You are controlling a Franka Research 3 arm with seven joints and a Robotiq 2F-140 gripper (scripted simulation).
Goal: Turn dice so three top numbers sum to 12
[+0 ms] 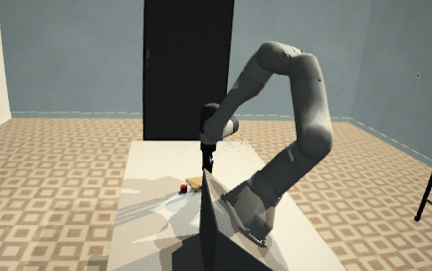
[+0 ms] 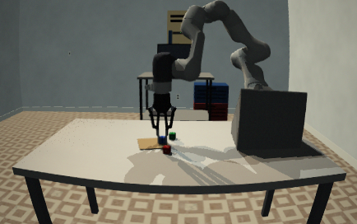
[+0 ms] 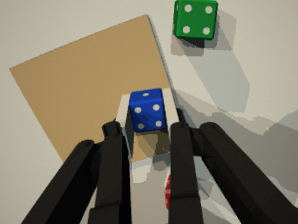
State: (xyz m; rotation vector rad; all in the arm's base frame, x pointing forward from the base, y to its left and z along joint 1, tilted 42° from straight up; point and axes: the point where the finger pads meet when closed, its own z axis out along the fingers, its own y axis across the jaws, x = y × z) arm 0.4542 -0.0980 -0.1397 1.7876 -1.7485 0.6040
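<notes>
Now: hand 20 mm above the blue die. The rest, counted from my hand: red die (110 mm to the left, 30 mm below, 30 mm behind); green die (70 mm to the right, 50 mm behind, 30 mm below); tan mat (50 mm ahead, 40 mm below).
</notes>
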